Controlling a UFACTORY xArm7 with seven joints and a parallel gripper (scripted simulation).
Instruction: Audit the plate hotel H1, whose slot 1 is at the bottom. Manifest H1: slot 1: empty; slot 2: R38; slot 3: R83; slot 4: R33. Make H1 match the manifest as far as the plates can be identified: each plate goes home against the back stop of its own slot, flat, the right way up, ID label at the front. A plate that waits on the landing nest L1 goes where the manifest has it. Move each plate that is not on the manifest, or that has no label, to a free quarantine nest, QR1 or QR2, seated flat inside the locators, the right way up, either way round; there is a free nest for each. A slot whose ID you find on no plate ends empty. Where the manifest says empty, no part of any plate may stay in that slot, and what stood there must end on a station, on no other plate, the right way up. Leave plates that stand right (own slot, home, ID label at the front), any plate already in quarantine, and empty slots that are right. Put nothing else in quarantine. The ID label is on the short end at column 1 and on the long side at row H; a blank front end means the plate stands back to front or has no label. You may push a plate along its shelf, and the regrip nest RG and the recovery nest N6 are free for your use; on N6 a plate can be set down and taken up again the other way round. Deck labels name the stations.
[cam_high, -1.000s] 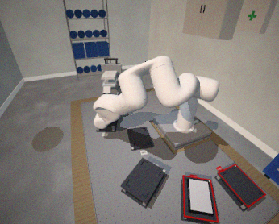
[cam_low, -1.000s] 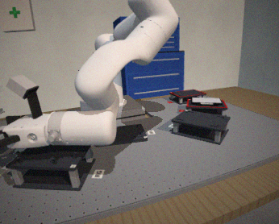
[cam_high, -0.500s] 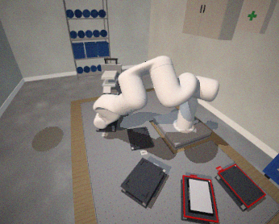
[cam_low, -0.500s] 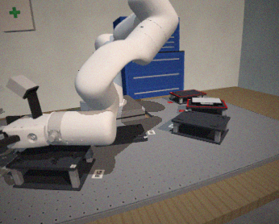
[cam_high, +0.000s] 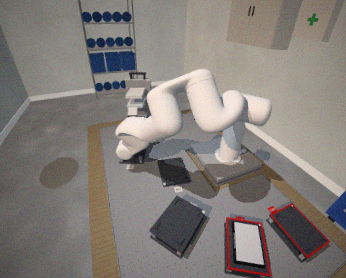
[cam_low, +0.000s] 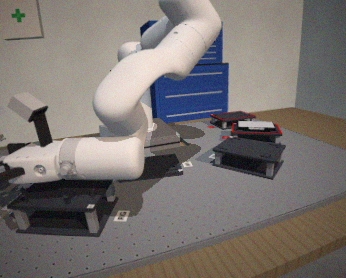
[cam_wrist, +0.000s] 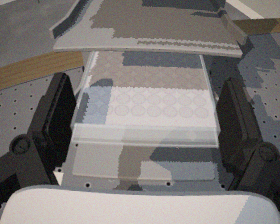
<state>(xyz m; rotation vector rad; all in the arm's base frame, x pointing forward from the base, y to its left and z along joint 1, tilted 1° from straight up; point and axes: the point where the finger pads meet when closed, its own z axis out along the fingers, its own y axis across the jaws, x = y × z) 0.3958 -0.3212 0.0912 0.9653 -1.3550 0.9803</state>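
Now: the white well plate 50 mm to the right of my hand, 20 mm below it and 20 mm behind it. From my hand the other things lie so: deck label H1: 120 mm below, 90 mm ahead, 30 mm to the right; then raised regrip nest RG: 120 mm to the left, 70 mm below, 40 mm ahead; then plate labelled R83: 90 mm above, 50 mm to the right, 20 mm behind.
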